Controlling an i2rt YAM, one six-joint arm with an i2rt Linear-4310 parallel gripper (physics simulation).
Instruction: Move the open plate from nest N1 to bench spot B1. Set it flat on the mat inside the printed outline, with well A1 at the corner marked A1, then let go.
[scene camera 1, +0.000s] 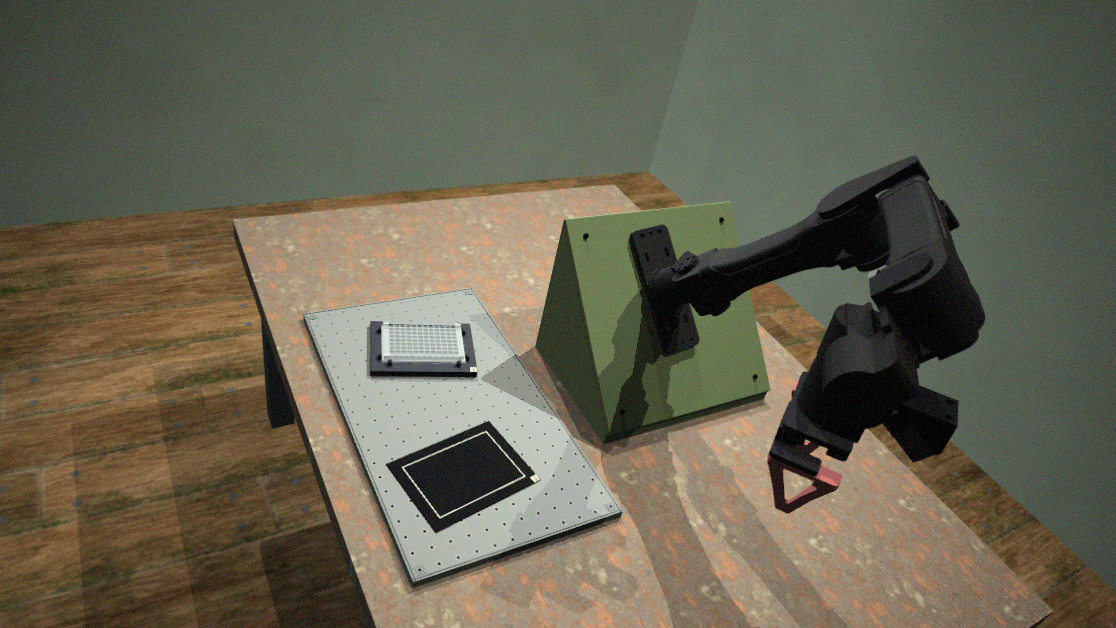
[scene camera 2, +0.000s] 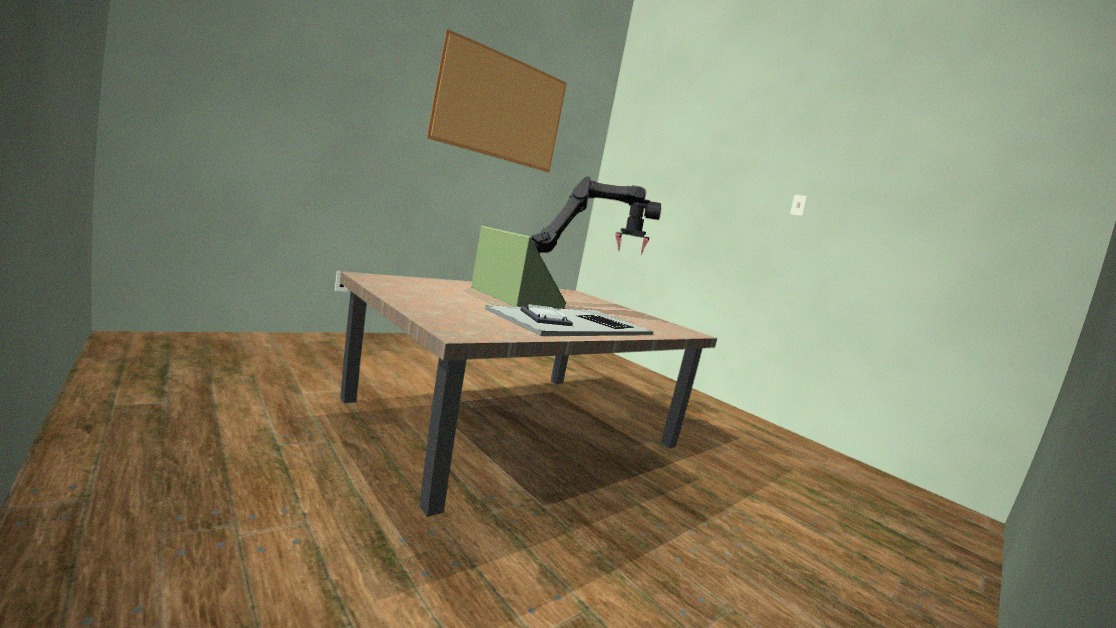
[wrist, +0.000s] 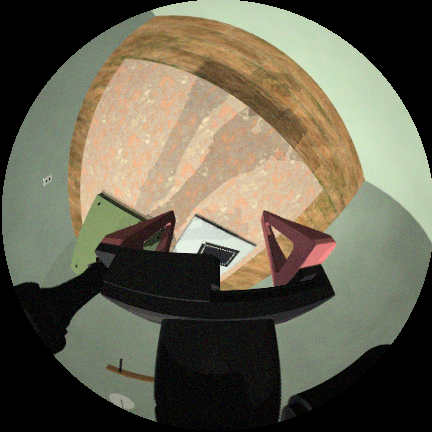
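Seen in the pictures: gripper, fingertip midpoint: (scene camera 1: 791, 480) (scene camera 2: 629, 253) (wrist: 217, 214); arm's base, origin of the base link: (scene camera 1: 663, 289) (scene camera 2: 521, 257).
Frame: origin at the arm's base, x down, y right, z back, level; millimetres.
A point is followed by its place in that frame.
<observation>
The clear open plate (scene camera 1: 422, 342) {z -343, x 126, y 136 mm} (scene camera 2: 546, 313) {z -385, x 125, y 189 mm} lies flat in the dark nest (scene camera 1: 376, 367) {z -425, x 140, y 120 mm} at the far end of the grey perforated board. The black mat (scene camera 1: 426, 507) {z -457, x 150, y -140 mm} (wrist: 204, 250) {z -327, x 150, y -110 mm} with a white printed outline lies at the board's near end and bears no plate. A small white tag (scene camera 1: 535, 478) {z -300, x 150, y -154 mm} is at the mat's right corner; its print is too small to read. My gripper (scene camera 2: 632, 246) {z -193, x -96, y -423 mm} (wrist: 217, 214) {z -193, x -96, y -423 mm} has red fingers spread wide apart, open and empty. It hangs high above the table, to the right of the board in the first scene view. The plate does not show in the wrist view.
The grey board (scene camera 1: 437, 560) {z -477, x 152, y -216 mm} (scene camera 2: 586, 332) {z -494, x 156, y 111 mm} (wrist: 194, 228) {z -240, x 152, y -199 mm} lies on the speckled table (scene camera 1: 351, 242) {z -332, x 165, y 488 mm} (scene camera 2: 421, 300) {z -89, x 165, y 457 mm} (wrist: 130, 115) {z 112, x 165, y -457 mm}. A green wedge-shaped stand (scene camera 1: 702, 390) {z 28, x 120, y -124 mm} (scene camera 2: 499, 261) {z 10, x 26, y 96 mm} (wrist: 92, 227) {z 124, x 58, y -67 mm} stands beside the board and bears the arm's base.
</observation>
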